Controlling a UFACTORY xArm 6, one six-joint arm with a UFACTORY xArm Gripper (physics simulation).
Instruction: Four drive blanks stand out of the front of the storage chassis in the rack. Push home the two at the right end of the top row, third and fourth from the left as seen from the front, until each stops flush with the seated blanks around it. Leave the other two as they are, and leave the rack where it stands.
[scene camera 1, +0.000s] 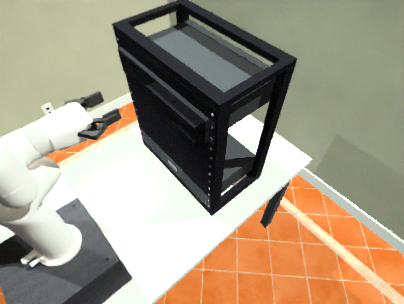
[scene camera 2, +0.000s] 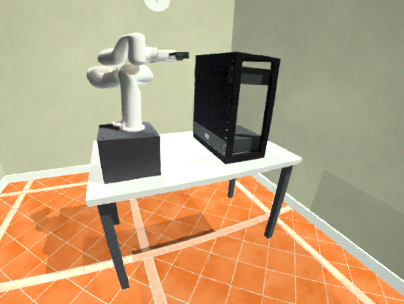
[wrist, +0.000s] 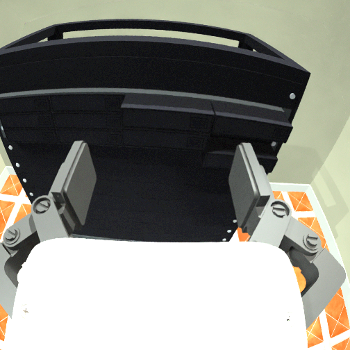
Path:
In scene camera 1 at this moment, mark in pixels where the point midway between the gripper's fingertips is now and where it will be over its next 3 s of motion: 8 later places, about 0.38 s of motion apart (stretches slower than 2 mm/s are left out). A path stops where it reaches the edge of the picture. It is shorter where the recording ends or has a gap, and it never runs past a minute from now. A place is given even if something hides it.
My gripper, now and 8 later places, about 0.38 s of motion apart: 110, 104; 108, 99; 107, 95; 122, 92; 129, 95; 137, 98; 150, 104; 152, 104; 182, 94

